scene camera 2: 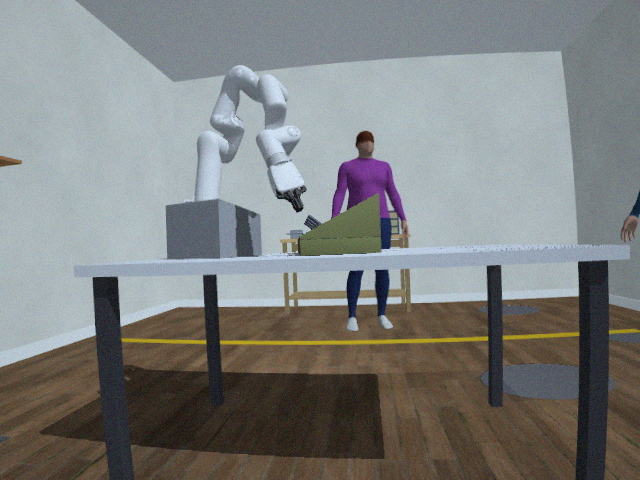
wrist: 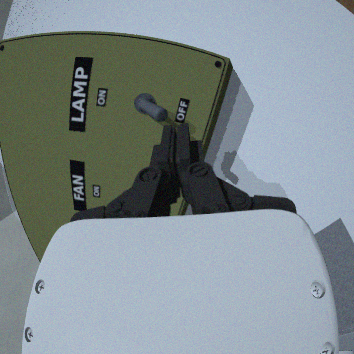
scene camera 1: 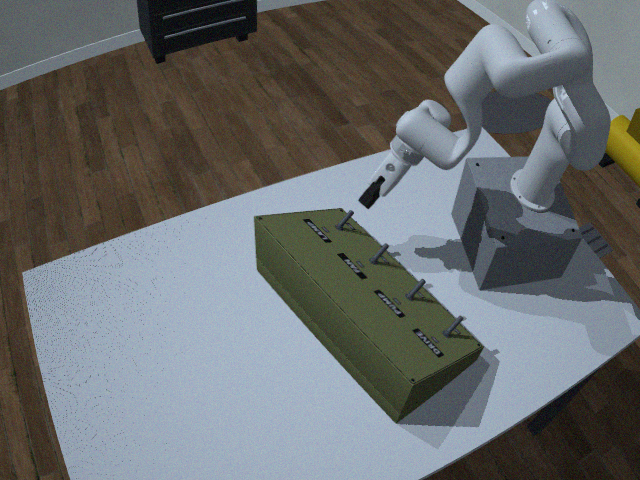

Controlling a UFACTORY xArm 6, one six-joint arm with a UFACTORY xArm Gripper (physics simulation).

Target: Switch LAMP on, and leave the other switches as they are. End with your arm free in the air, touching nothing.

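Frame: origin at the arm's base, x ahead, y left, z up, level; centimetres.
Seen in the pictures: gripper, fingertip midpoint: (scene camera 2: 300, 210) (wrist: 178, 142) (scene camera 1: 364, 203); arm's base at its link origin: (scene camera 2: 205, 209) (scene camera 1: 532, 190).
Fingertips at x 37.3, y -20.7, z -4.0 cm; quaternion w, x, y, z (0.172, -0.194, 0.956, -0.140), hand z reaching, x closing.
Observation:
Offsets run from my fingertips to a thing's top centre. "spot": to the spot under its first point.
A green sloped switch box (scene camera 1: 330, 289) (scene camera 2: 351, 232) stands on the table. Its LAMP lever {dx +4.3, dy -0.8, dz -1.5 cm} (scene camera 1: 344, 220) (wrist: 151, 107) is at the far end and tilts toward the OFF label {spot: dx +2.4, dy -0.9, dz -7.1 cm} (wrist: 182, 110), away from the ON label {spot: dx +10.0, dy -0.3, dz -3.2 cm} (wrist: 102, 97). The FAN lever {dx +3.5, dy +11.2, dz -1.5 cm} (scene camera 1: 379, 254), PUMP lever {dx +2.7, dy +23.2, dz -1.5 cm} (scene camera 1: 415, 289) and DRIVE lever {dx +1.9, dy +35.2, dz -1.5 cm} (scene camera 1: 453, 326) lean the same way. My gripper (scene camera 1: 366, 202) (scene camera 2: 298, 208) (wrist: 178, 142) is shut and empty. It hangs in the air above the box's low edge, near the LAMP lever on its OFF side, and looks apart from it in scene camera 1.
The white table (scene camera 1: 155, 361) (scene camera 2: 439, 256) carries the box and the grey arm base block (scene camera 1: 527, 258) (scene camera 2: 193, 229), which stands beside the box's low side. A person in purple (scene camera 2: 364, 180) stands behind the table, by a wooden bench (scene camera 2: 330, 294).

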